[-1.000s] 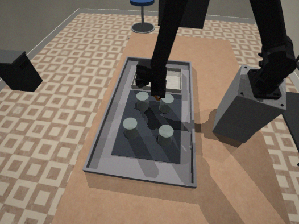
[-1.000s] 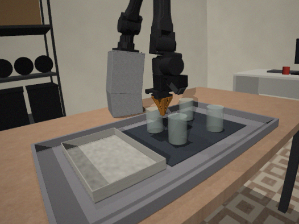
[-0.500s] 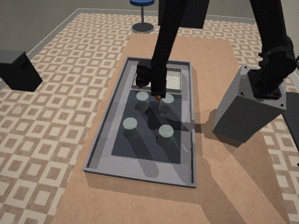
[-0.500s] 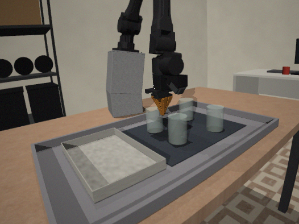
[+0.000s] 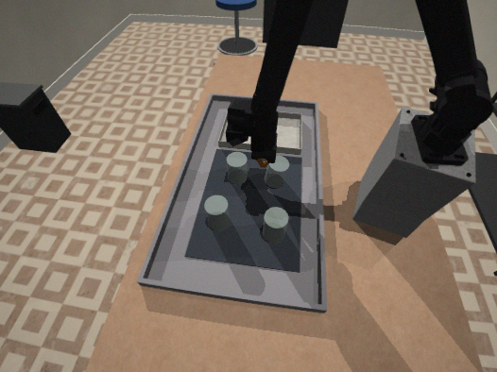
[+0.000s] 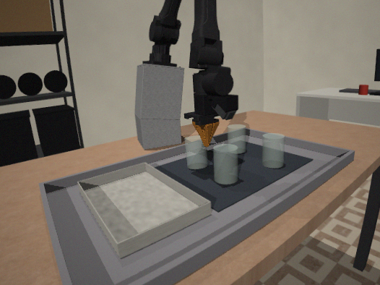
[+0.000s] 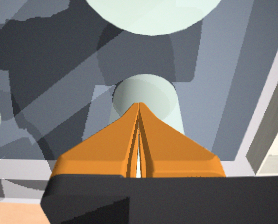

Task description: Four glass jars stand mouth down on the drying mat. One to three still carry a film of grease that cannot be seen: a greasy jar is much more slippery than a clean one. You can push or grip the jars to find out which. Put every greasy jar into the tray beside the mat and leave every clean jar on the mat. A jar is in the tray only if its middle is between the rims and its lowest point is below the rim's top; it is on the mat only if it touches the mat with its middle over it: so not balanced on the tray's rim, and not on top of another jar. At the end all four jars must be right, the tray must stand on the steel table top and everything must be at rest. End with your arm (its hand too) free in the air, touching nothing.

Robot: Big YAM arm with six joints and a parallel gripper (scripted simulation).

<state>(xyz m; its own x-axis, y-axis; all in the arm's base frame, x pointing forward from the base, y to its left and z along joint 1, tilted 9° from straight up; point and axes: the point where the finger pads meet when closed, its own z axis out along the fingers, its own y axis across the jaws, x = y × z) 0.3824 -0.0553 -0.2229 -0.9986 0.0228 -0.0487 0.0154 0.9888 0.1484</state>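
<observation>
Right now the rimmed steel table top is 8 cm below my hand, 4 cm ahead of it and 3 cm to the right of it. From my hand the other things lie so: pale tray: 24 cm to the right, 7 cm below, 2 cm ahead; then dark drying mat: 8 cm to the left, 8 cm below, 3 cm ahead.
</observation>
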